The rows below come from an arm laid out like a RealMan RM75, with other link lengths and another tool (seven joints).
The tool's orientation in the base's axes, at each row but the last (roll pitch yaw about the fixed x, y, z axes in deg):
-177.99, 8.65, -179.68
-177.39, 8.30, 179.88
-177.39, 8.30, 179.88
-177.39, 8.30, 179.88
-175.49, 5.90, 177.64
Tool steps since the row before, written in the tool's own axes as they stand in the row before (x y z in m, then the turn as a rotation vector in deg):
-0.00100, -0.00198, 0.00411, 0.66, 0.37, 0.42
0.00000, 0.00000, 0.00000, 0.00, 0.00, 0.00
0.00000, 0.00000, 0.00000, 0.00, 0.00, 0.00
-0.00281, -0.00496, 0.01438, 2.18, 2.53, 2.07
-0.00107, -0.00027, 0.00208, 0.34, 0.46, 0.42
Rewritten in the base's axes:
0.00161, -0.00211, -0.00384, -0.59, 0.35, -0.53
0.00000, 0.00000, 0.00000, 0.00, 0.00, 0.00
0.00000, 0.00000, 0.00000, 0.00, 0.00, 0.00
0.00481, -0.00562, -0.01359, -1.84, 2.44, -2.47
0.00126, -0.00048, -0.00193, -0.27, 0.44, -0.49

